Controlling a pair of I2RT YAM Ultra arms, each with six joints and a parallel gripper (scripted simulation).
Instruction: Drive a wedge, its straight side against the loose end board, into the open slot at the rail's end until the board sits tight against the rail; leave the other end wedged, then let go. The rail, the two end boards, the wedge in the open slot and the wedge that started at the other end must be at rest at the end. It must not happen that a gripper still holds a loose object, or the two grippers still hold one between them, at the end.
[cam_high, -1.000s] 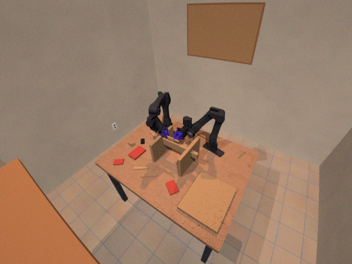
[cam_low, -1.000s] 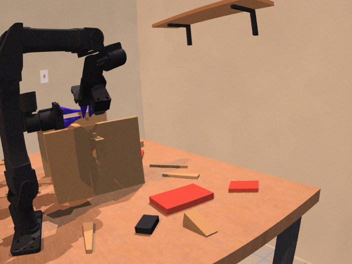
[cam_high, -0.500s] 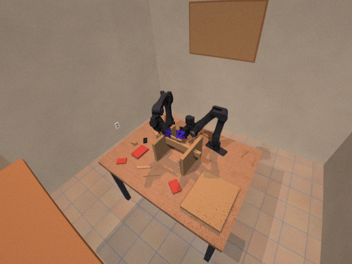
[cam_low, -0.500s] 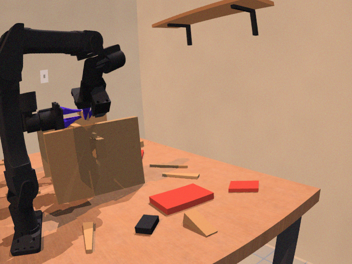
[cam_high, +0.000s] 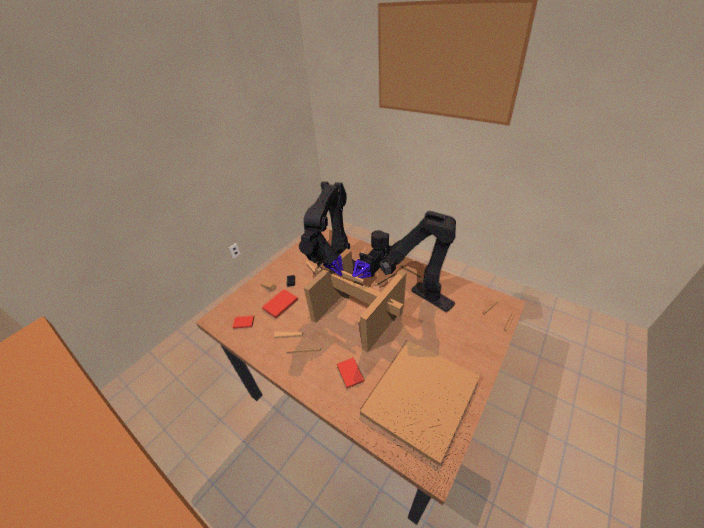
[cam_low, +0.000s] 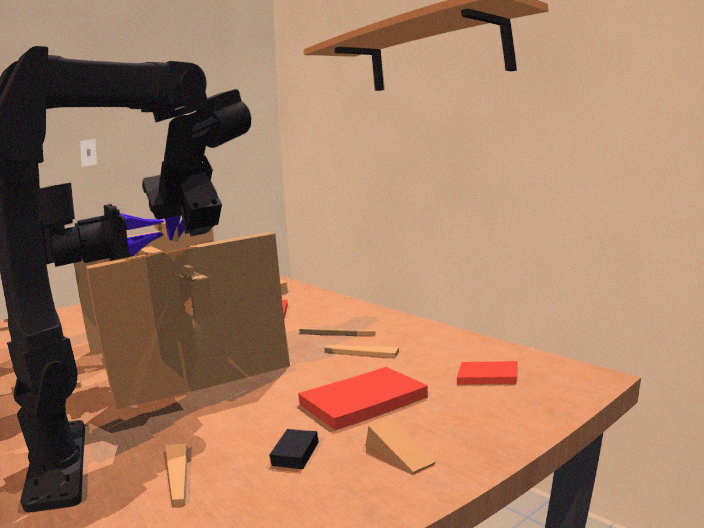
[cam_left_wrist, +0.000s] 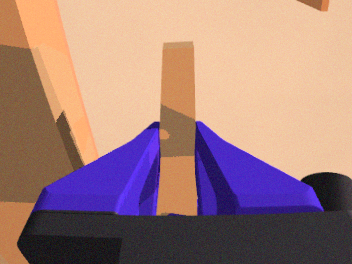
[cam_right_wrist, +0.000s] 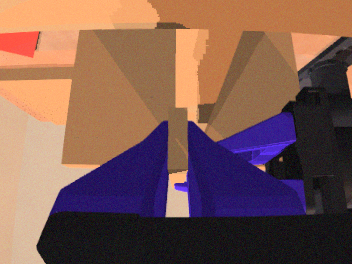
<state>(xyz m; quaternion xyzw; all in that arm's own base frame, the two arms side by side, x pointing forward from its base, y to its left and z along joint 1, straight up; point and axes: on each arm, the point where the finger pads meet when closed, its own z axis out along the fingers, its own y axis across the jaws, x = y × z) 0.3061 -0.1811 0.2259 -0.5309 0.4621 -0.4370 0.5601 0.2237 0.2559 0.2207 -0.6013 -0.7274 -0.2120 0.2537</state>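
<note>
My right hand is 1 cm past the rail, 6 cm to the right of it and 7 cm above it. The rest, counted from my right hand: black block (34 cm to the right, 21 cm below); flat panel (19 cm ahead, 47 cm to the left, 21 cm below).
The rail lies 1 cm behind my left hand and 8 cm below it. The rest, counted from my left hand: black block 40 cm to the right, 22 cm below; then flat panel 20 cm ahead, 40 cm to the left, 21 cm below.
</note>
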